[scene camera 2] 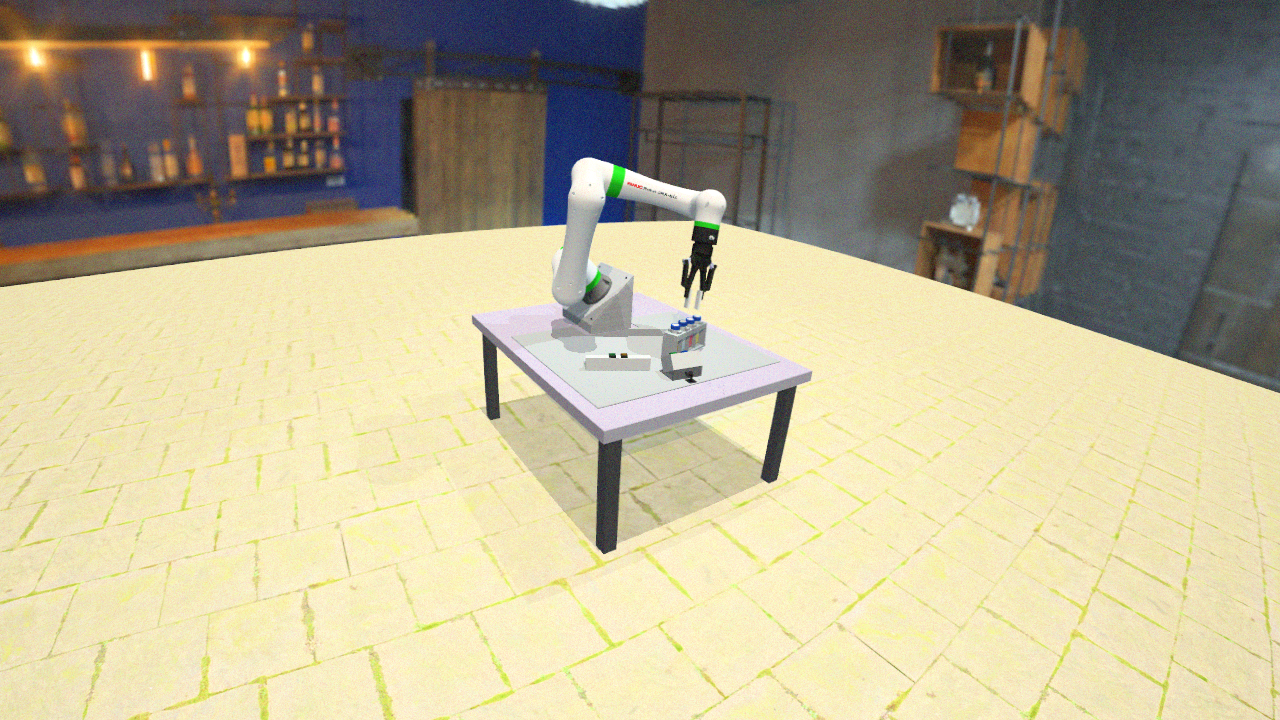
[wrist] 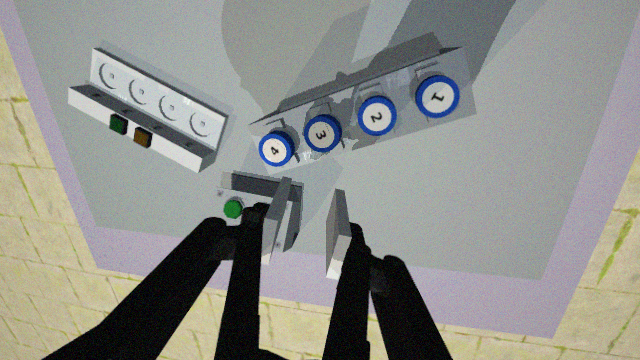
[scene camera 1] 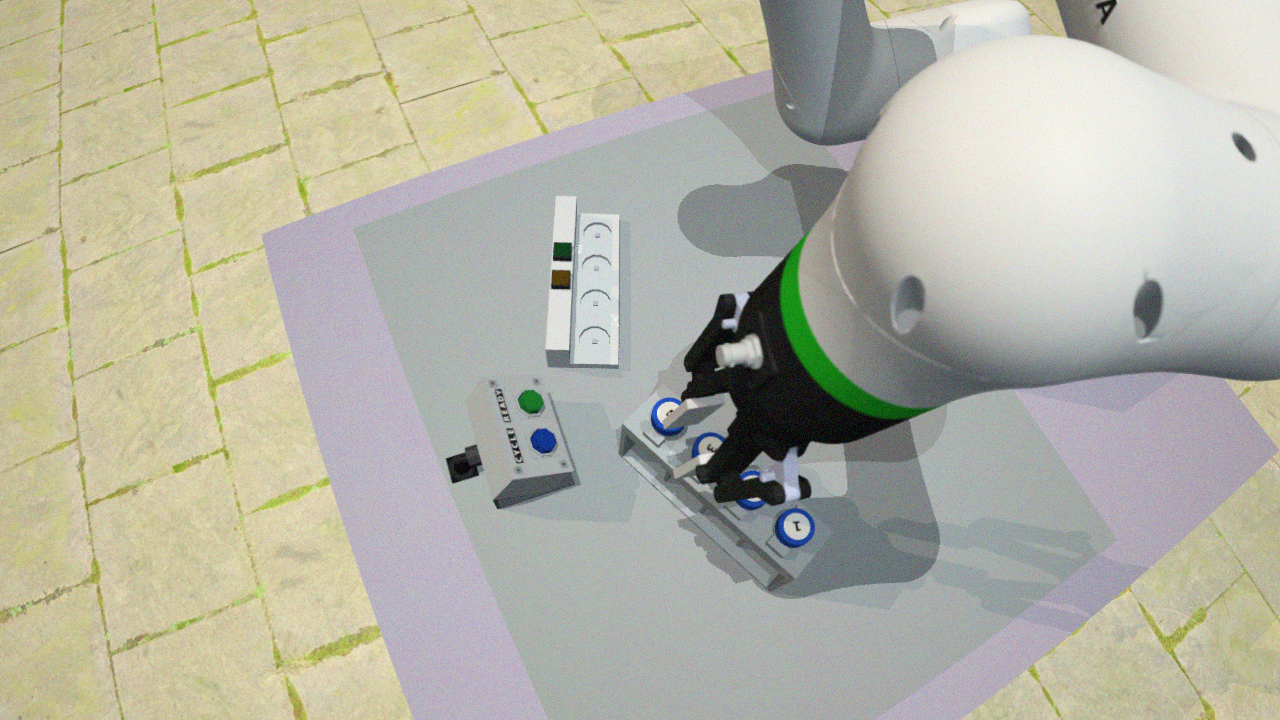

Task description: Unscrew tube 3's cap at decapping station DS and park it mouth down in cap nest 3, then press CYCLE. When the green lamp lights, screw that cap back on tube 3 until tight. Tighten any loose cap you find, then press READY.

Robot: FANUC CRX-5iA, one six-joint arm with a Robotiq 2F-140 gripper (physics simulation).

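Where they show: gripper, fingertip midpoint: (scene camera 2: 691, 308) (wrist: 309, 200) (scene camera 1: 685, 447); arm's base at its link origin: (scene camera 2: 597, 290).
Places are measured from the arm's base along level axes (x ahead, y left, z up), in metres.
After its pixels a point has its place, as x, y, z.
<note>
My gripper (scene camera 1: 696, 437) @[0.477, 0.148, 0.047] (scene camera 2: 693, 304) @[0.477, 0.148, 0.047] (wrist: 309, 200) @[0.477, 0.148, 0.047] is part open and empty, above the tube rack (scene camera 2: 684, 339) (wrist: 365, 142). Blue-rimmed cap 3 (scene camera 1: 708, 445) @[0.441, 0.138, -0.012] (wrist: 322, 133) @[0.438, 0.144, -0.011] sits on its tube, as do cap 4 (scene camera 1: 660, 415) @[0.472, 0.095, -0.013] (wrist: 276, 149) @[0.461, 0.099, -0.013], cap 2 (wrist: 377, 116) @[0.417, 0.191, -0.014] and cap 1 (scene camera 1: 795, 527) @[0.397, 0.238, -0.014] (wrist: 437, 96) @[0.394, 0.236, -0.014]. Whether any is loose does not show. The white cap nest strip (scene camera 1: 612, 286) @[0.437, -0.121, -0.125] (wrist: 156, 100) @[0.455, -0.127, -0.125] has four empty nests. Its green lamp (scene camera 1: 562, 251) @[0.487, -0.161, -0.082] (wrist: 118, 124) @[0.485, -0.160, -0.082] and amber lamp (scene camera 1: 560, 279) @[0.502, -0.124, -0.082] (wrist: 143, 137) @[0.498, -0.121, -0.082] look dark.
The grey button box (scene camera 1: 528, 472) @[0.604, 0.091, -0.061] (scene camera 2: 680, 362) @[0.636, 0.012, -0.079] stands beside the rack, with green READY button (scene camera 1: 530, 401) @[0.580, 0.019, -0.065] (wrist: 233, 209) @[0.577, 0.019, -0.066] and blue CYCLE button (scene camera 1: 543, 440) @[0.580, 0.063, -0.065]. A small black fitting (scene camera 1: 462, 466) @[0.669, 0.042, -0.124] is at its back. The lilac-edged table (scene camera 2: 537, 371) @[0.412, -0.405, -0.139] bears everything.
</note>
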